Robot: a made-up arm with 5 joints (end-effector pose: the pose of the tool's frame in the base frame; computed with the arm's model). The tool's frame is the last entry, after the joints.
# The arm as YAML. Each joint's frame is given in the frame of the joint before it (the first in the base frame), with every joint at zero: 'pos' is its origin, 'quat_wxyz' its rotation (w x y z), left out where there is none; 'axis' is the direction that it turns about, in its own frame. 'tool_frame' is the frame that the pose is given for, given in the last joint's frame.
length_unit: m
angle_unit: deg
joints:
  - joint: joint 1
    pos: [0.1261, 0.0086, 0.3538]
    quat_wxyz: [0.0, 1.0, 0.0, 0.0]
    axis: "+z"
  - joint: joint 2
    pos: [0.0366, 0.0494, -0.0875]
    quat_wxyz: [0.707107, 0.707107, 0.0, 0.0]
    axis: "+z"
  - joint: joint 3
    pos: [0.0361, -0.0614, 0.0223]
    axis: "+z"
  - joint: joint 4
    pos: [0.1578, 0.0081, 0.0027]
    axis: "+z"
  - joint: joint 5
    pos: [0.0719, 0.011, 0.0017]
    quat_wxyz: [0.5, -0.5, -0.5, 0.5]
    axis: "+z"
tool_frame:
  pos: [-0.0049, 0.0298, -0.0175]
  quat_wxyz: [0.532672, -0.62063, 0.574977, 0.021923]
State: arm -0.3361 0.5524 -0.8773 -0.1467 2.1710
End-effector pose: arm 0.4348 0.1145 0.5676 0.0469 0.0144 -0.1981 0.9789
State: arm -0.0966 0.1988 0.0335 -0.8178 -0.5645
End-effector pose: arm 0.4524 -0.0105 0.4805 0.7828 0.3566 0.4092 0.3045
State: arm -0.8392 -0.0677 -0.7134 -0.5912 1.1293
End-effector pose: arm 0.2735 0.1264 0.7016 0.5016 -0.0167 0.4495 0.7390
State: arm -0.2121 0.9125 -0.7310 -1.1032 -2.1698
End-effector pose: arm 0.4661 0.0716 0.4619 -0.4730 -0.4194 -0.6478 0.4251
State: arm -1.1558 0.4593 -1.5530 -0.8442 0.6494
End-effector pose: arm 0.2197 0.1133 0.6963 0.5363 -0.0422 0.7572 0.3703
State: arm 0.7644 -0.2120 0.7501 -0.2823 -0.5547
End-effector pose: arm 0.2868 -0.2156 0.3767 0.9830 0.0619 -0.0341 0.1693
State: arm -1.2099 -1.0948 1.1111 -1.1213 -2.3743
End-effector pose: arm 0.2109 0.2201 0.5549 -0.0966 -0.5570 -0.3609 0.7417
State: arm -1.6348 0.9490 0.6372 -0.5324 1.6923
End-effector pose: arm 0.1303 0.1660 0.2212 -0.5130 0.4884 0.2112 0.6736
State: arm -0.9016 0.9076 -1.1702 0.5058 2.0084
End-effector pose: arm 0.3488 0.2810 0.4758 -0.1611 0.3224 0.0691 0.9302
